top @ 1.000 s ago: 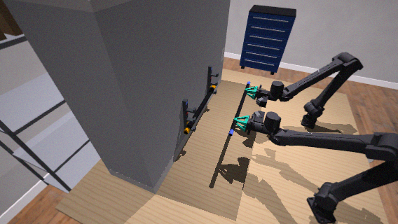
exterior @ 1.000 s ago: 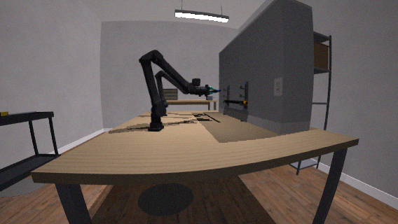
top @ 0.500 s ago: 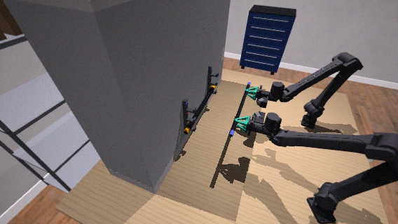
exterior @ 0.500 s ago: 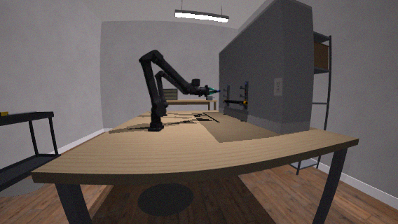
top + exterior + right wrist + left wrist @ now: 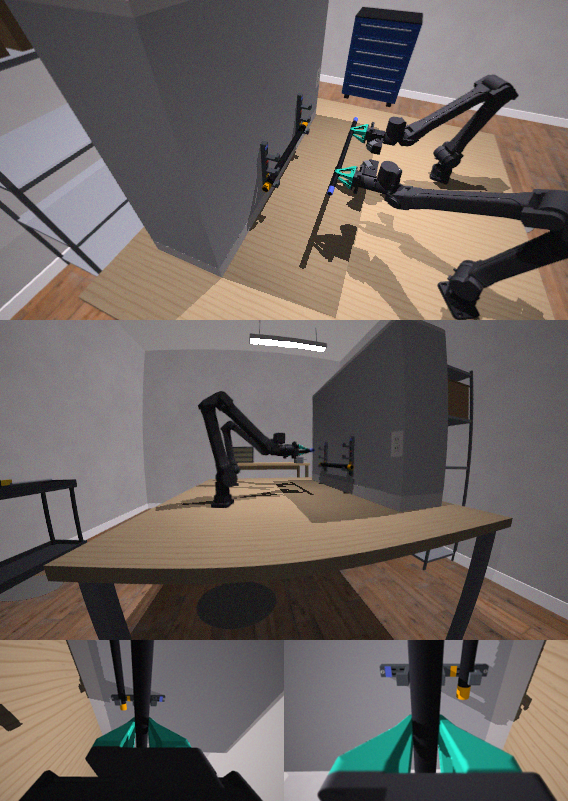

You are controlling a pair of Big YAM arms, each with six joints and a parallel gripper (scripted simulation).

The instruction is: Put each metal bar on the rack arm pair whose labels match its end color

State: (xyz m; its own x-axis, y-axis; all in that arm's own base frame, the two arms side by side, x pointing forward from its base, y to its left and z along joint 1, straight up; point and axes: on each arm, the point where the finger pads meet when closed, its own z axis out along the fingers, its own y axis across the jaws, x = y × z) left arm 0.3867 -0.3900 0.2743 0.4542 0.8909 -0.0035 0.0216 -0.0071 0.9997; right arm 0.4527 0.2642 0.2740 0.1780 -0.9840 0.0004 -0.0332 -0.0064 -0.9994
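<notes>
Right now my left hand is 150 mm to the left of the blue-ended bar and 10 mm past it. From my left hand the other things lie so: orange-ended bar: 250 mm ahead, 160 mm to the right, 100 mm below; then grey wall block: 430 mm ahead, 200 mm to the right, 180 mm above.
</notes>
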